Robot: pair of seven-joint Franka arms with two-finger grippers.
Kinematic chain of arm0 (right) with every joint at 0, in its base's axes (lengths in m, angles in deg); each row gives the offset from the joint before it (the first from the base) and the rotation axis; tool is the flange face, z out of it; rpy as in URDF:
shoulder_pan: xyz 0 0 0.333 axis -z
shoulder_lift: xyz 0 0 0 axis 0.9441 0.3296 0
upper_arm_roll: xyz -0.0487 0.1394 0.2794 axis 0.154 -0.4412 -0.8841
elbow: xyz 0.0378 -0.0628 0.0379 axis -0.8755 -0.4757 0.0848
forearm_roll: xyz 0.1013 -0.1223 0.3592 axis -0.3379 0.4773 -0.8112
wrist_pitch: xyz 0 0 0 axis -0.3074 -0.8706 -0.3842
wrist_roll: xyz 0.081 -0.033 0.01 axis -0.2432 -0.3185 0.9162
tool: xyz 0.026 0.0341 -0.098 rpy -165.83 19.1 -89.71
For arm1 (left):
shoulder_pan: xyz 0 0 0.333 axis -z
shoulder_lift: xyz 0 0 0 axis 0.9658 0.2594 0
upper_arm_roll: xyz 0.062 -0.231 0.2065 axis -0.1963 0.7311 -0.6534
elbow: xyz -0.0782 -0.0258 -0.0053 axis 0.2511 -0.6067 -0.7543
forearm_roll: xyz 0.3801 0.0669 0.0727 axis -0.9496 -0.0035 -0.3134
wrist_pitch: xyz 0 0 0 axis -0.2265 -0.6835 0.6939
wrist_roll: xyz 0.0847 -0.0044 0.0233 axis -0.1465 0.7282 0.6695
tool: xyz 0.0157 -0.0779 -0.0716 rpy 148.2 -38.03 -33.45
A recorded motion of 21 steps. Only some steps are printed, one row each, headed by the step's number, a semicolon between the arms.
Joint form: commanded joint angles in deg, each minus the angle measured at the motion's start. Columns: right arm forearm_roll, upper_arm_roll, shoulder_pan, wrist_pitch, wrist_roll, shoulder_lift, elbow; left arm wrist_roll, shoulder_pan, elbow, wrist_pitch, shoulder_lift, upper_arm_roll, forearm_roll.
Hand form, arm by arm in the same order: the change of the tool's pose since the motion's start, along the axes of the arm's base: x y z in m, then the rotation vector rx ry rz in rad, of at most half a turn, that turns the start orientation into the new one. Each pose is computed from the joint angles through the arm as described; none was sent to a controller.
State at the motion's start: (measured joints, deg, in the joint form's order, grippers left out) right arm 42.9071 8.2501 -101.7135 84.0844 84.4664 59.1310 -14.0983; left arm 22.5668 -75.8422 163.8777 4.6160 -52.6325 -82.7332 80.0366
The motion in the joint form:
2: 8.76 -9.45 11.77 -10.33 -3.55 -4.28 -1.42; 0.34 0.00 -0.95 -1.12 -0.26 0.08 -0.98
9: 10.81 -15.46 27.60 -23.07 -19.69 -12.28 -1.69; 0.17 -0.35 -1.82 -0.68 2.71 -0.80 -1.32
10: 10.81 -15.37 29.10 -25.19 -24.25 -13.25 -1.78; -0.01 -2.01 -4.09 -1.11 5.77 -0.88 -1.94
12: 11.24 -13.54 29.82 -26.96 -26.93 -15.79 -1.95; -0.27 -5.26 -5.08 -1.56 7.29 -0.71 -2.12
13: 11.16 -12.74 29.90 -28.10 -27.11 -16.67 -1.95; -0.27 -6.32 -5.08 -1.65 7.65 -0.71 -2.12
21: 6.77 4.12 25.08 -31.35 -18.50 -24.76 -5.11; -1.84 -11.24 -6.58 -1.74 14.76 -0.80 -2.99
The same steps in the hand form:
2: 0.0050 -0.0655 0.0277 -0.1193 0.0737 -0.0608; -0.0026 0.0011 0.0086 0.0176 -0.0022 0.0040
9: 0.0115 -0.2004 0.1036 -0.1604 0.1727 -0.5030; 0.0131 0.0137 -0.0115 0.0215 0.0269 0.0217
10: 0.0094 -0.2190 0.1102 -0.1713 0.1984 -0.6087; 0.0279 0.0322 -0.0232 0.0303 0.0486 0.0482
12: 0.0037 -0.2457 0.1325 -0.1844 0.1844 -0.7010; 0.0327 0.0635 -0.0307 0.0304 0.0667 0.0973
13: 0.0002 -0.2545 0.1398 -0.1916 0.1875 -0.7197; 0.0330 0.0741 -0.0344 0.0293 0.0748 0.1157
21: -0.0276 -0.3590 0.1906 -0.1681 0.1818 -0.7753; 0.0524 0.1308 -0.0949 0.0258 0.1768 0.1722

